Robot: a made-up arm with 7 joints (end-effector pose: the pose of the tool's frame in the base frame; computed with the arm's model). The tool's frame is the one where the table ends.
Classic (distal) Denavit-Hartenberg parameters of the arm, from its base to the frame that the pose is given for. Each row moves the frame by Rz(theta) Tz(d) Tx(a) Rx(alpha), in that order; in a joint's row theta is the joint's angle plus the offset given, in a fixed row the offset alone. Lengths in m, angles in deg.
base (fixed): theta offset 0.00  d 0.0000  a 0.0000  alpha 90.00
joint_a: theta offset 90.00  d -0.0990  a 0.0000  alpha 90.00
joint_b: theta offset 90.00  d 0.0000  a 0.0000  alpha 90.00
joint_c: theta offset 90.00  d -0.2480  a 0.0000  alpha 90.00
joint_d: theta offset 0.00  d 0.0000  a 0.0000  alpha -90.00
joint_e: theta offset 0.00  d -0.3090  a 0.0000  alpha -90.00
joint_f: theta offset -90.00  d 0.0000  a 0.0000  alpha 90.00
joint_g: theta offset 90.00  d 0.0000  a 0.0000  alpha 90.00
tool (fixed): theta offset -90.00  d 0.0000  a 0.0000  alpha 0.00
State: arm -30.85 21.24 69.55 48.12 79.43 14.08 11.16
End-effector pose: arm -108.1 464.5 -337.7 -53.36 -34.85 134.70
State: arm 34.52 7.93 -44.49 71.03 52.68 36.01 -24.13
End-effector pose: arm 383.3 -55.8 -189.5 -14.92 -49.67 -7.07
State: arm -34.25 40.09 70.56 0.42 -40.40 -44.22 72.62
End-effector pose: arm -238.4 459.3 -351.5 -21.52 -16.55 -10.82
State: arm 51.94 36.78 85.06 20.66 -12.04 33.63 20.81
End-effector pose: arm 293.3 507.6 -217.7 -63.83 -25.70 98.91
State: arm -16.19 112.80 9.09 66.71 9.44 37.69 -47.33
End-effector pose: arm 320.7 422.9 99.3 146.94 10.11 -33.34
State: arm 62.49 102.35 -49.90 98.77 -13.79 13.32 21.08
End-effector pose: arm 255.1 345.2 88.9 86.35 17.55 -70.92
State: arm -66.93 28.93 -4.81 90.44 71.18 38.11 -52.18
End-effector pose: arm -88.7 195.1 -372.4 33.36 23.70 31.56
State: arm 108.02 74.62 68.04 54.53 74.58 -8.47 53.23
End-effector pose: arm -135.3 572.9 54.9 -135.95 75.76 -130.74
